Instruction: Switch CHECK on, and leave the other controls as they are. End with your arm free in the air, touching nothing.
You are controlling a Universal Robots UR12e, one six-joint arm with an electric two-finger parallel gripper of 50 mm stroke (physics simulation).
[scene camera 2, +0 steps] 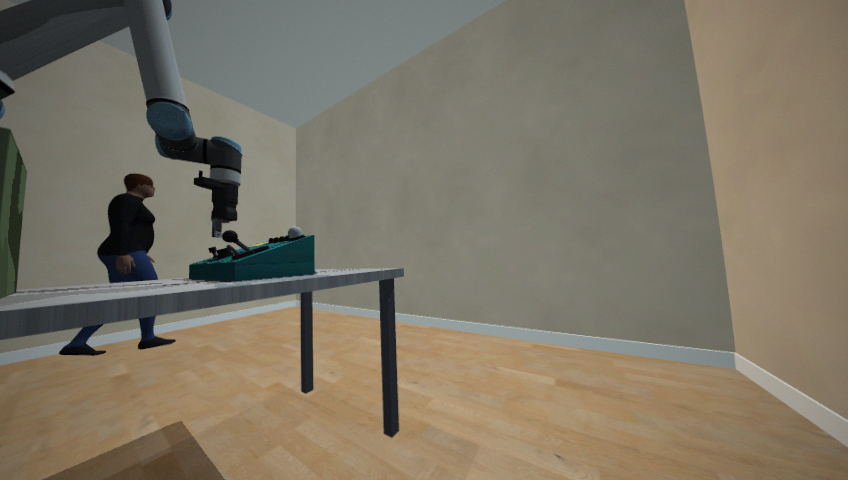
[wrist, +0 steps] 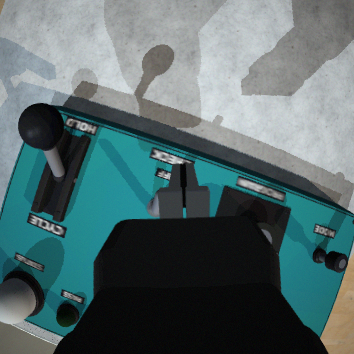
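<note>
A teal control panel stands on the table. In the wrist view its CHECK label is partly covered by the fingers, and the OFF label shows below it. The grey tip of the CHECK toggle shows just left of the fingers; the rest is hidden, and its setting cannot be told. My gripper is shut and empty, pointing down over the panel between the toggle and a dark square plate. Whether it touches the toggle cannot be told.
On the panel are a black ball-topped lever between HOLD and CYCLE, a dark plate, a MODE switch, a white dome and a dark green button. A person is behind the table.
</note>
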